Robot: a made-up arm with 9 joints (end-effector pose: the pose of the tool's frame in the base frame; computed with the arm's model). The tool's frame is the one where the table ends.
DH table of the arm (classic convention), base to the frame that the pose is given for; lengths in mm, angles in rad. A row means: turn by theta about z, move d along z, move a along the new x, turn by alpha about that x. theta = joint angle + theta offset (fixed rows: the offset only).
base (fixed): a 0, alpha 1.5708, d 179, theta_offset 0
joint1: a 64, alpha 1.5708, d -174, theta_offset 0
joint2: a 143, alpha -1.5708, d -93, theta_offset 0
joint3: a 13, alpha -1.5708, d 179, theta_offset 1.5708
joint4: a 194, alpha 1.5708, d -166, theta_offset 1.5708
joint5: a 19, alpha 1.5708, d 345, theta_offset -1.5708
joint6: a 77, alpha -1.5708, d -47, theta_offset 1.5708
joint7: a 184, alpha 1.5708, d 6, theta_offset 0
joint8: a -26, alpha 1.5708, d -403, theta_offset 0
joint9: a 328, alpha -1.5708, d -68, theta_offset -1.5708
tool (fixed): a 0, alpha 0, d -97, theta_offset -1.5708
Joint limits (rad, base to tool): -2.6..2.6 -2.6..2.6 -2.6..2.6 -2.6..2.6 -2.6..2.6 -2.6..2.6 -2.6..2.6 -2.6..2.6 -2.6..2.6
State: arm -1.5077 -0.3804 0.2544 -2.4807 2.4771 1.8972 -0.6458 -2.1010 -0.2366
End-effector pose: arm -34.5 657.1 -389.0 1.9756 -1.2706 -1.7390
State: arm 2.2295 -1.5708 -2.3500 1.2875 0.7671 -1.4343 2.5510 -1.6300 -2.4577
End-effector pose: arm 55.7 357.4 -103.0 -1.5861 -0.2108 -0.8915
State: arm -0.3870 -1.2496 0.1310 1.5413 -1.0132 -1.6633 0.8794 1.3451 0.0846
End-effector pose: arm -133.7 885.6 -499.4 -0.9999 0.0036 0.9190
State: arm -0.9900 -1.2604 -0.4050 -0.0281 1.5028 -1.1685 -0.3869 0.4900 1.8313
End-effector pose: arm 560.3 722.9 919.6 2.7881 -0.2467 2.9382
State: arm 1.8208 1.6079 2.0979 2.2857 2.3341 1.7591 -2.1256 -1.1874 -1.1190
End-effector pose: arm -538.9 296.7 -259.0 -1.3967 -1.1669 1.0081
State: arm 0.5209 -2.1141 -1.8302 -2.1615 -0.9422 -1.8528 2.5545 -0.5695 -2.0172
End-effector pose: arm 593.7 426.8 559.5 -0.1534 0.4408 -2.8390
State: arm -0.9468 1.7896 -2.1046 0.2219 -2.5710 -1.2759 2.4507 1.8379 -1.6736
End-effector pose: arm 38.3 232.2 -1.9 2.4934 0.5626 2.5595
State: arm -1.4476 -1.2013 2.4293 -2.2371 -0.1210 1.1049 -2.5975 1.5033 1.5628
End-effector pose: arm 204.6 547.4 -194.7 1.5272 -0.9251 -0.1911
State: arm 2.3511 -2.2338 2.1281 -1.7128 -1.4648 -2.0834 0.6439 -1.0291 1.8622
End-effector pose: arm -848.0 -12.4 125.2 -1.9357 -0.9505 -0.5100
